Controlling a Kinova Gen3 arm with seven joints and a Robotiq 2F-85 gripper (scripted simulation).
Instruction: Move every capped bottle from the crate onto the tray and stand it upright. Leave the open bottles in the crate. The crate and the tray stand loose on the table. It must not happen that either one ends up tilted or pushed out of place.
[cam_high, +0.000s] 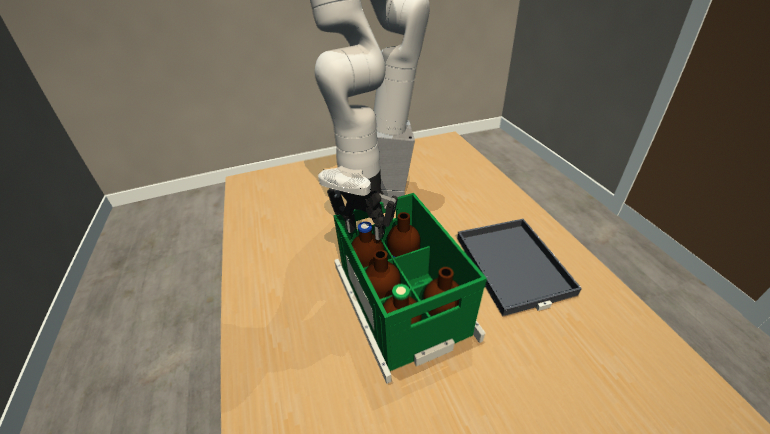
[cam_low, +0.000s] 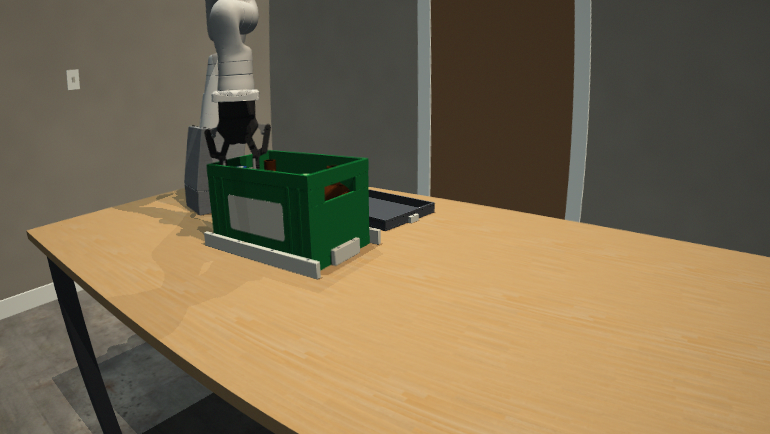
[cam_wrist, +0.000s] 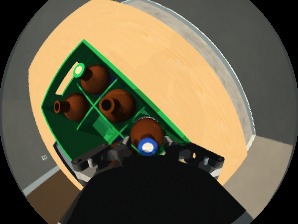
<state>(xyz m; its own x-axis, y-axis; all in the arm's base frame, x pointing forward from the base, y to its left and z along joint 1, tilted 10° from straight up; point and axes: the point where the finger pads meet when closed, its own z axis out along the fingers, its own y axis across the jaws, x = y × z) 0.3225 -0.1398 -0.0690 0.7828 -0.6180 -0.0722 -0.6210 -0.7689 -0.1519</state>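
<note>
My hand is 80 mm short of the green crate, 50 mm to the right of it and 70 mm above it. Also, from my hand: dark tray (70 mm ahead, 340 mm to the left, 150 mm below).
</note>
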